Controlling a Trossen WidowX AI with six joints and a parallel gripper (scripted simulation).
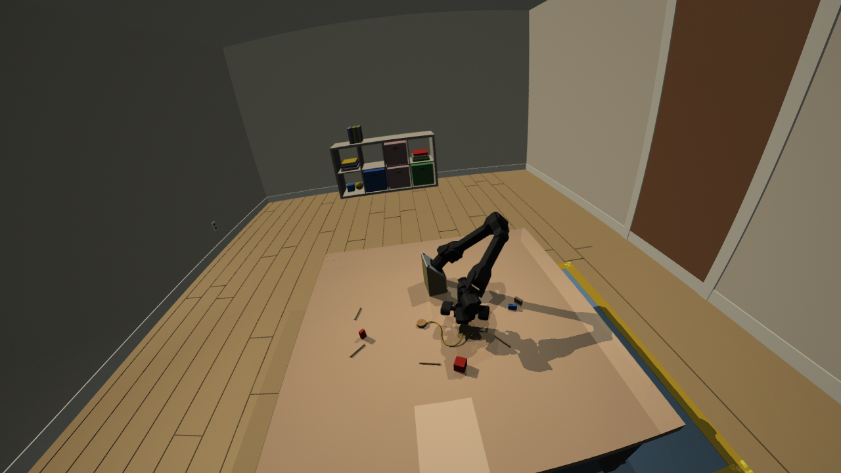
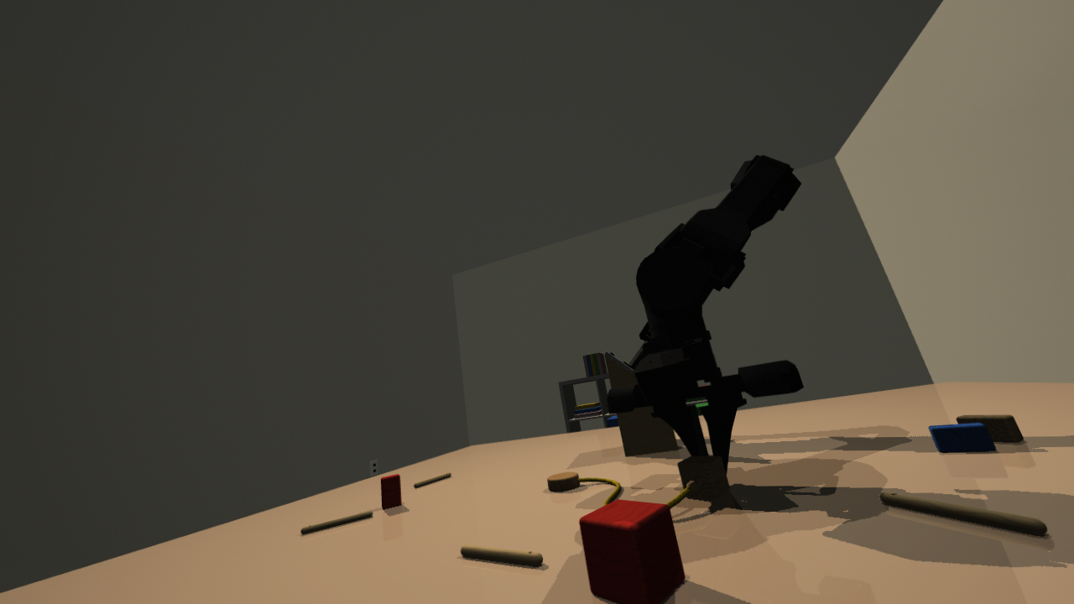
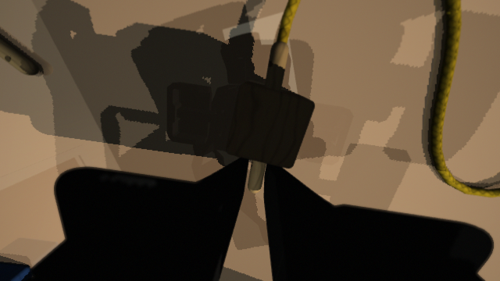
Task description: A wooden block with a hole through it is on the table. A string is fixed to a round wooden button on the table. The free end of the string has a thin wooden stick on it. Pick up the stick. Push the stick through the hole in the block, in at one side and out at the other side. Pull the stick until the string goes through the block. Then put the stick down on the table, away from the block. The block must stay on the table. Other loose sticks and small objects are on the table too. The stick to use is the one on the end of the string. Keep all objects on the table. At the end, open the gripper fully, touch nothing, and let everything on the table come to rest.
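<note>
Right now the wooden block is 3 cm ahead of my gripper tip, 1 cm to the right of it and 1 cm above it. Also, from my gripper tip: thin wooden stick 4 cm ahead, 1 cm to the right, 1 cm above; then big red cube 20 cm ahead, 5 cm to the right, 1 cm above; then round wooden button 3 cm behind, 18 cm to the right.
</note>
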